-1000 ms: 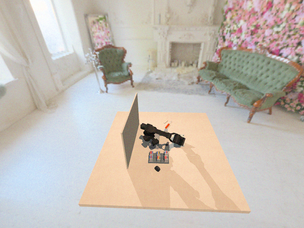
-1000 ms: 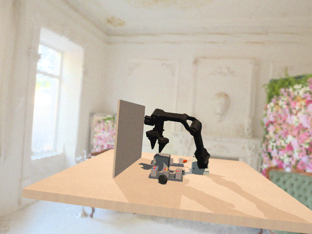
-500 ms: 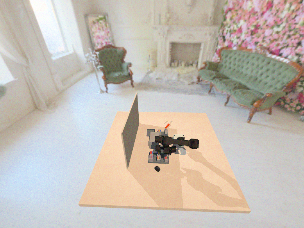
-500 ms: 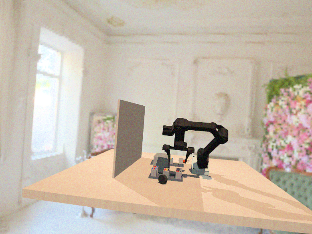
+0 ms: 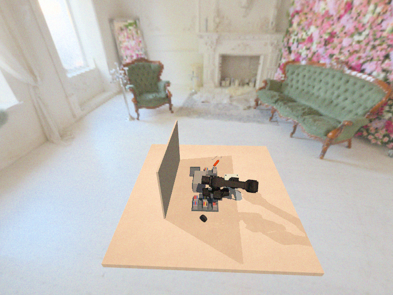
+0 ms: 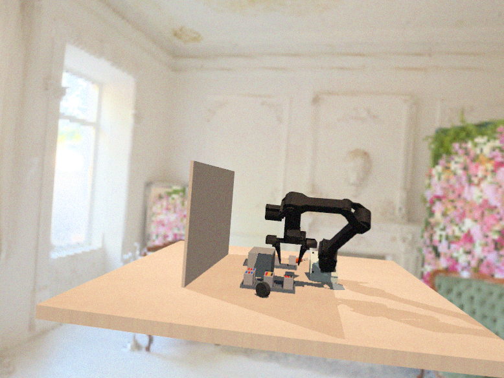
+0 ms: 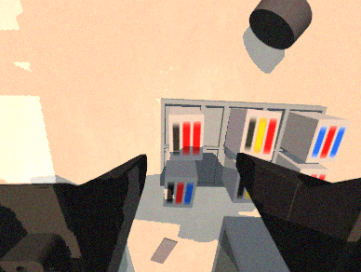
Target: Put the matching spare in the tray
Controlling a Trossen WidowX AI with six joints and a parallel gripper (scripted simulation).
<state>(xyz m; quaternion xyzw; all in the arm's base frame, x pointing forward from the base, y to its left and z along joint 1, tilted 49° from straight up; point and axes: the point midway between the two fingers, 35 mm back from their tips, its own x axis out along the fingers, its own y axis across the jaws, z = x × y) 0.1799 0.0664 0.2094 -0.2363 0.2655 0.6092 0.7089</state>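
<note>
The grey spare block lies 60 mm below my gripper tip. From my gripper tip the other things lie so: black cylinder (100 mm ahead, 100 mm to the left, 70 mm below); mounted unit (90 mm ahead, 240 mm to the right, 50 mm below); grey panel (320 mm ahead, 290 mm to the right, 130 mm above).
</note>
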